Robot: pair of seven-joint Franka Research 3 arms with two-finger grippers.
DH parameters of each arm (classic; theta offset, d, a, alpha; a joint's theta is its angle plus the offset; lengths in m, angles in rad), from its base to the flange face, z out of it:
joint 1: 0 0.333 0 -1.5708
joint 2: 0 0 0 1.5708
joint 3: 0 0.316 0.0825 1.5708
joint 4: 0 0 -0.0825 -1.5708
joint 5: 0 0.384 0 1.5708
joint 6: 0 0 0.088 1.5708
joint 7: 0 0.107 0 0
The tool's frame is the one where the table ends.
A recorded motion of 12 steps. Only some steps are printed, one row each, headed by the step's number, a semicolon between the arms.
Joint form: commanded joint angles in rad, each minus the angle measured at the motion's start. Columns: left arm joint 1, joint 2, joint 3, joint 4, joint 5, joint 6, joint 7; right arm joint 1, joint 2, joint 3, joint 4, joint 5, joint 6, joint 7.
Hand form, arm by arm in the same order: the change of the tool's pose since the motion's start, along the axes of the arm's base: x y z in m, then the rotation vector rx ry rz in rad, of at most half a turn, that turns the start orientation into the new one. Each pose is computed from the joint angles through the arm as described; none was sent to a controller.
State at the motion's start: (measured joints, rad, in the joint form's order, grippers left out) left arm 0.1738 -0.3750 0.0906 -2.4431 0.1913 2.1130 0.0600; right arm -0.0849 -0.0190 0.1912 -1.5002 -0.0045 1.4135 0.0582
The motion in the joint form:
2: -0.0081 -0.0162 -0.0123 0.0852 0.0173 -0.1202 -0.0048; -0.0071 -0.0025 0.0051 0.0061 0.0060 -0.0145 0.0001
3: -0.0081 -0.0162 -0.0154 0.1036 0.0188 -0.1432 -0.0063; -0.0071 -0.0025 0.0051 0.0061 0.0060 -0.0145 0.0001
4: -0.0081 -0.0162 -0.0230 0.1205 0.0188 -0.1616 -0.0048; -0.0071 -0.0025 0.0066 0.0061 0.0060 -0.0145 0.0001
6: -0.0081 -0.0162 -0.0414 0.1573 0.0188 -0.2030 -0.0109; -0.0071 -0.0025 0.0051 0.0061 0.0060 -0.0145 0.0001
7: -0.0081 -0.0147 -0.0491 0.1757 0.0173 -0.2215 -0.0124; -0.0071 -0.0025 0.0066 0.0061 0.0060 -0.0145 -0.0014
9: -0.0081 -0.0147 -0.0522 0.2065 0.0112 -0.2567 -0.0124; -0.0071 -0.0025 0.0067 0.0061 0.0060 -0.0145 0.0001
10: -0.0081 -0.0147 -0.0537 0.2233 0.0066 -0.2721 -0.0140; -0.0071 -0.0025 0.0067 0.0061 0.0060 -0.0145 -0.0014
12: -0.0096 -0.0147 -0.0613 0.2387 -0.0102 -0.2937 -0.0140; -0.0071 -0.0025 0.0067 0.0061 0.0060 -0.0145 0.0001
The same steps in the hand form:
2: 0.0034 -0.0032 0.0368 0.0242 0.0225 -0.0018; -0.0024 -0.0004 0.0029 0.0047 0.0065 -0.0016
3: 0.0043 -0.0036 0.0437 0.0275 0.0273 0.0006; -0.0024 -0.0004 0.0029 0.0047 0.0065 -0.0016
4: 0.0059 -0.0061 0.0503 0.0315 0.0294 -0.0044; -0.0025 0.0004 0.0029 0.0047 0.0065 -0.0001
6: 0.0091 -0.0128 0.0646 0.0405 0.0339 -0.0073; -0.0024 -0.0004 0.0029 0.0047 0.0065 -0.0016
7: 0.0108 -0.0157 0.0712 0.0430 0.0353 -0.0088; -0.0025 0.0004 0.0029 0.0048 0.0065 0.0014
9: 0.0115 -0.0165 0.0829 0.0396 0.0386 -0.0032; -0.0025 0.0004 0.0029 0.0047 0.0065 0.0000
10: 0.0121 -0.0170 0.0896 0.0369 0.0361 0.0012; -0.0025 0.0004 0.0029 0.0048 0.0065 0.0015
12: 0.0128 -0.0221 0.0950 0.0237 0.0394 0.0004; -0.0025 0.0004 0.0029 0.0047 0.0065 0.0000

